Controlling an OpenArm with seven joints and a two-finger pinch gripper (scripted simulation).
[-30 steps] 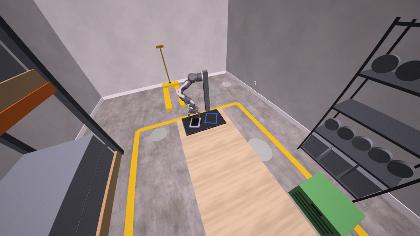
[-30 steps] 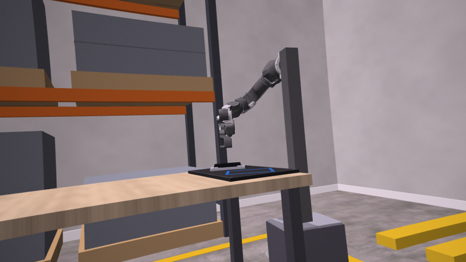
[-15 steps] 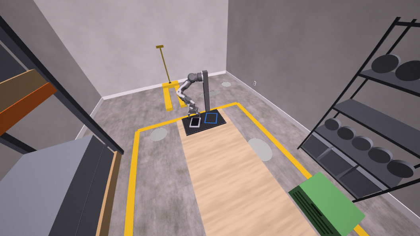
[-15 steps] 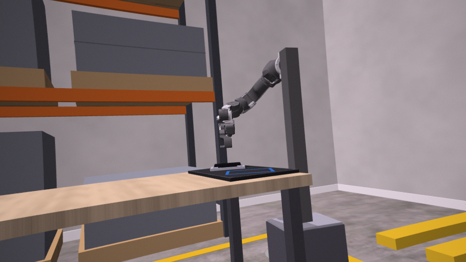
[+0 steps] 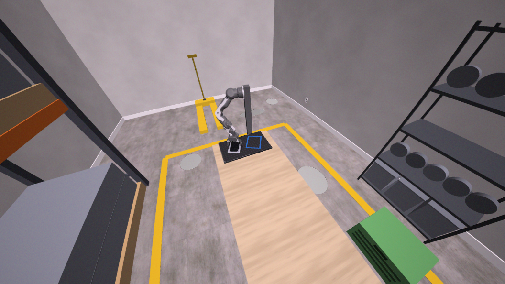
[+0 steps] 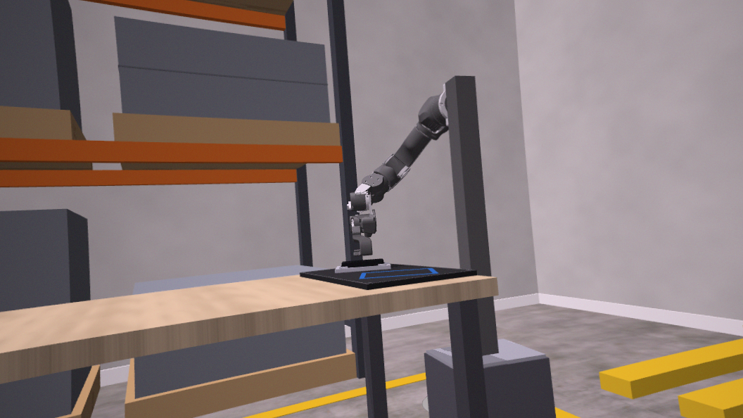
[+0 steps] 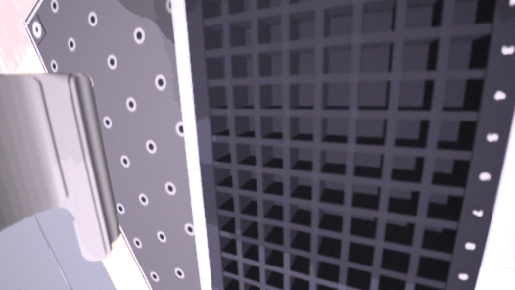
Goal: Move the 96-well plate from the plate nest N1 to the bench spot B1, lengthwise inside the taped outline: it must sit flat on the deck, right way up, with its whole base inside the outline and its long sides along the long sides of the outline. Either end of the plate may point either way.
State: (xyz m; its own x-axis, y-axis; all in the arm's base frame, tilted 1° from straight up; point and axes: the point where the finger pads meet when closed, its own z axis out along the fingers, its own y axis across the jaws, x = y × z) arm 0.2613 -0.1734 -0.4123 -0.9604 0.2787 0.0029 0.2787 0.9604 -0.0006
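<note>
The 96-well plate lies 20 mm below my hand. From my hand the other things lie so: plate nest N1: 40 mm below.
</note>
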